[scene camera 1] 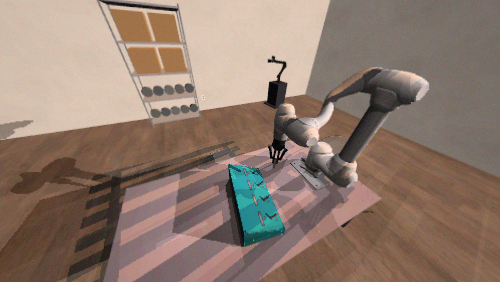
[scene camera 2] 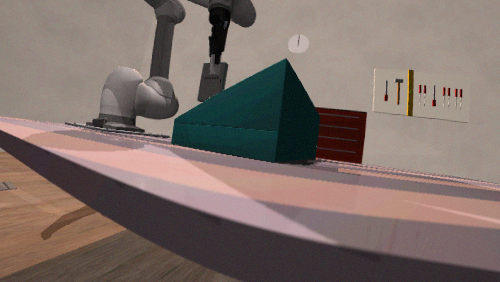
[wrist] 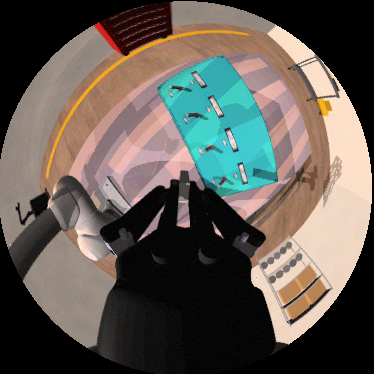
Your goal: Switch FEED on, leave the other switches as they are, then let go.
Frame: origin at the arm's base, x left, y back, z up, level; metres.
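Seen in the pictures: gripper, fingertip midpoint: [scene camera 1: 273, 166] [scene camera 2: 214, 75] [wrist: 183, 177]; arm's base at its link origin: [scene camera 1: 313, 167] [scene camera 2: 116, 128] [wrist: 114, 218].
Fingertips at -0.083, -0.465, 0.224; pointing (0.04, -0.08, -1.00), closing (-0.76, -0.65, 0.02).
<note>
Offsets run from my fingertips to a thing's top centre, as dx, dy, dz. "*": to the spot under its first point. Level surfaces: height alone.
The teal switch panel [scene camera 1: 245, 202] [scene camera 2: 240, 112] [wrist: 252, 117] stands on the table with a row of levers on its sloping top. The labels are too blurred to read. The FEED lever @[-0.013, -0.100, -0.105] [scene camera 1: 258, 184] [wrist: 209, 148] is beside the third label @[-0.042, -0.178, -0.108] [wrist: 231, 139] from the top in the wrist view; its tilt is hard to tell. The VENT lever @[* +0.197, -0.199, -0.142] [wrist: 181, 89], VALVE lever @[+0.099, -0.143, -0.105] [wrist: 194, 116] and PUMP lever @[-0.126, -0.058, -0.105] [wrist: 221, 181] are in the same row. My gripper [scene camera 1: 275, 162] [scene camera 2: 214, 65] [wrist: 183, 177] is shut and empty, raised beside the PUMP end, apart from the levers.
The pink striped table @[dz -0.234] [scene camera 1: 150, 200] [scene camera 2: 200, 190] carries the panel and the arm's base plate [scene camera 1: 309, 175] [wrist: 116, 194]. The arm's base [scene camera 2: 120, 100] stands on the side of the panel where the gripper is. A red cabinet [scene camera 2: 342, 135] [wrist: 142, 27] stands beyond the table.
</note>
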